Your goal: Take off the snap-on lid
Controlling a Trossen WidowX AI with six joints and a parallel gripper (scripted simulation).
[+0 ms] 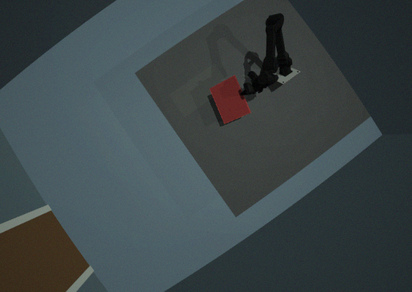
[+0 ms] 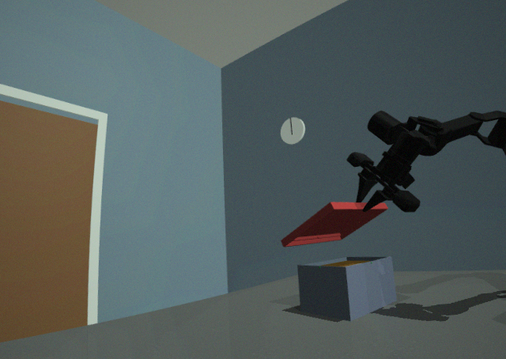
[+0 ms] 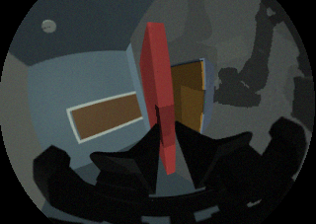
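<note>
The lid lies 7 cm ahead of my gripper tip, 3 cm below it and 1 cm to the right of it. The rest, counted from my gripper tip: blue-grey storage box: 18 cm below, 6 cm ahead, 1 cm to the right.
</note>
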